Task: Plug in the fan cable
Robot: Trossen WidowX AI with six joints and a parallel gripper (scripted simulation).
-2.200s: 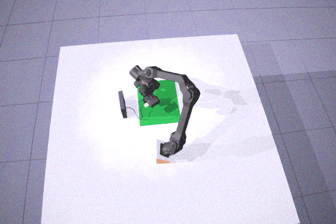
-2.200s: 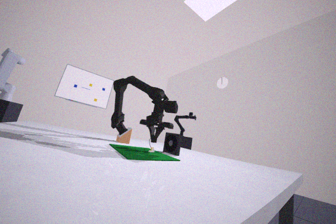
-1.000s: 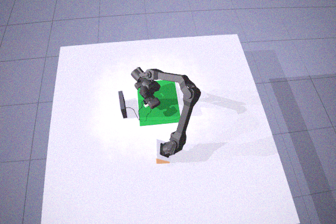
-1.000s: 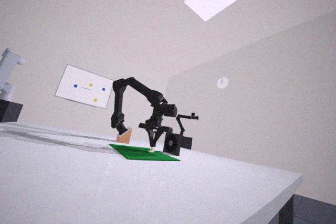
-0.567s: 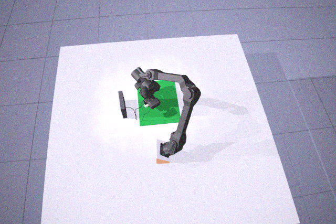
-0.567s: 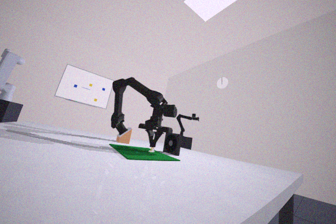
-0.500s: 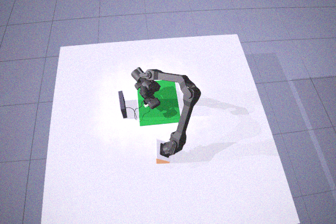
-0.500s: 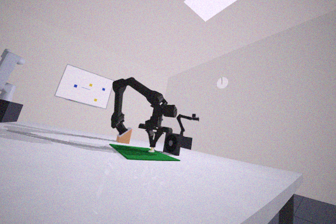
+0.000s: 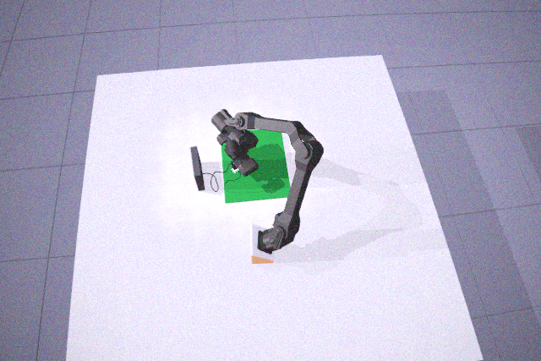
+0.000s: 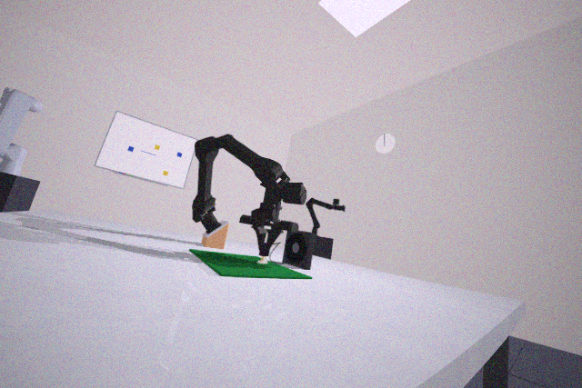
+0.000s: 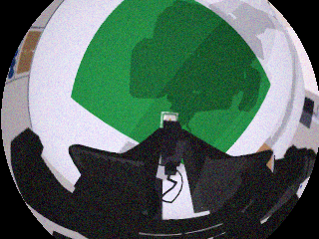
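The four-pin header is 4 cm below my gripper tip and 1 cm to the left of it. From my gripper tip the other things lie so: black fan 13 cm to the left, 4 cm behind, 2 cm above; green board 6 cm to the right, 5 cm below, 2 cm ahead; dark plug 1 cm to the left, 1 cm above.
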